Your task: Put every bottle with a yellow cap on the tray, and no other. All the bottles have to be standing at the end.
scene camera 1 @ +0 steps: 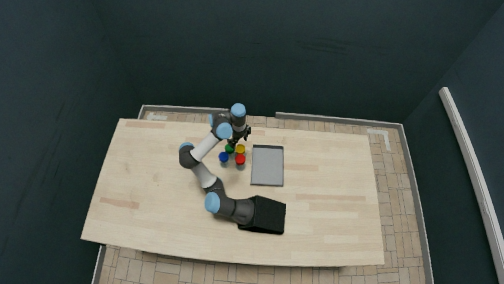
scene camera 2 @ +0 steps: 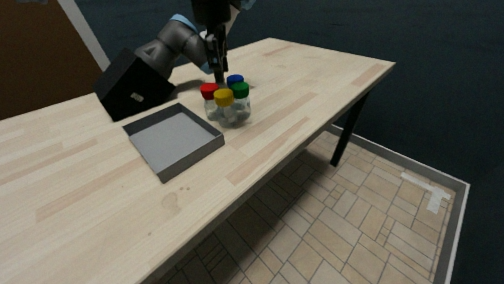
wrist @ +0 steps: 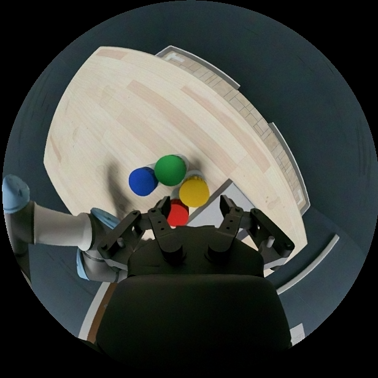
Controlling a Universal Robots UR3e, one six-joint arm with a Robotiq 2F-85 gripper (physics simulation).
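Observation:
The yellow-capped bottle (scene camera 1: 240,149) (scene camera 2: 223,97) (wrist: 194,192) stands in a tight cluster with the green-capped bottle (scene camera 1: 229,148) (scene camera 2: 240,90) (wrist: 170,170), the blue-capped bottle (scene camera 1: 223,157) (scene camera 2: 235,79) (wrist: 142,181) and the red-capped bottle (scene camera 1: 240,159) (scene camera 2: 209,91) (wrist: 178,213). All of them are upright on the table, beside the grey tray (scene camera 1: 267,170) (scene camera 2: 172,142) (wrist: 207,216). My gripper (scene camera 1: 240,137) (scene camera 2: 221,75) (wrist: 194,201) is open and empty, above the cluster. In the wrist view the yellow cap shows between its fingertips and the red cap is partly hidden by a finger.
The arm's black base block (scene camera 1: 270,216) (scene camera 2: 131,85) stands on the wooden table (scene camera 1: 330,170) (scene camera 2: 75,175) (wrist: 115,90), near the tray. The arm's white forearm link (scene camera 1: 205,146) passes close to the blue-capped bottle in scene camera 1's view. The tray has raised walls.

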